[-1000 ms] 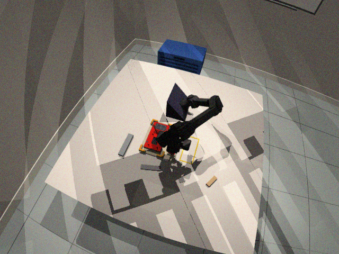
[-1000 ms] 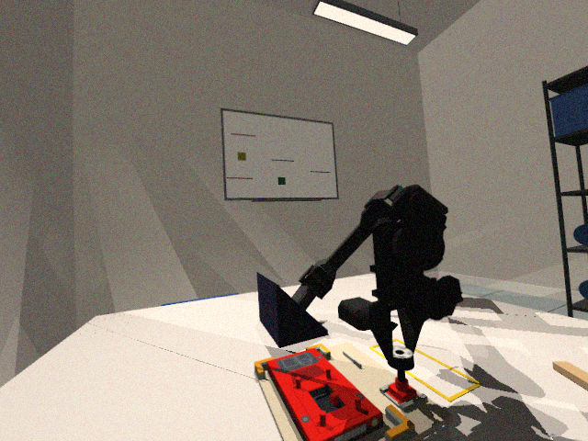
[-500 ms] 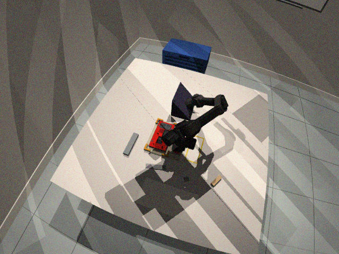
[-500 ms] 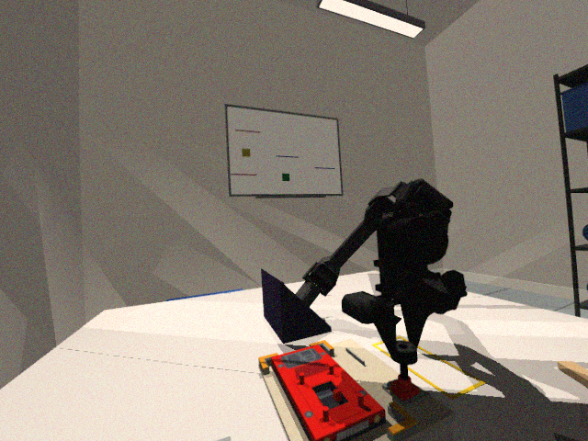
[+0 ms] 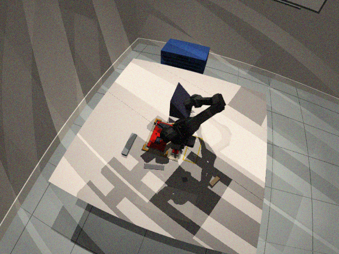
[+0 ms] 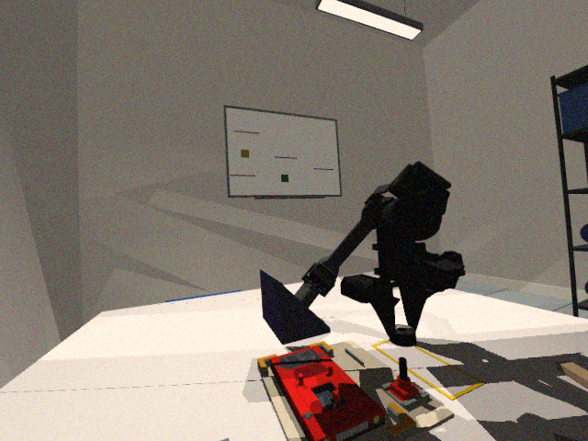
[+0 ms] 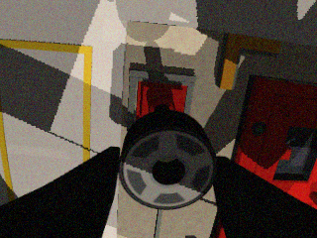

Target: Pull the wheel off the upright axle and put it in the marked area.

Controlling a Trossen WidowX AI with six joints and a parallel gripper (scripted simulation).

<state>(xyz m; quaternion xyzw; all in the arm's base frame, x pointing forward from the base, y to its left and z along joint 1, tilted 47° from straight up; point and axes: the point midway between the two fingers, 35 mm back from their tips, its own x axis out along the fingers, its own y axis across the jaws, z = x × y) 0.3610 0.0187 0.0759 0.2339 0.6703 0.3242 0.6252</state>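
My gripper tip is now 7 cm above the black axle. Round my gripper tip: wooden block (29 cm to the left, 9 cm below, 8 cm ahead); then wheel (right at my gripper tip).
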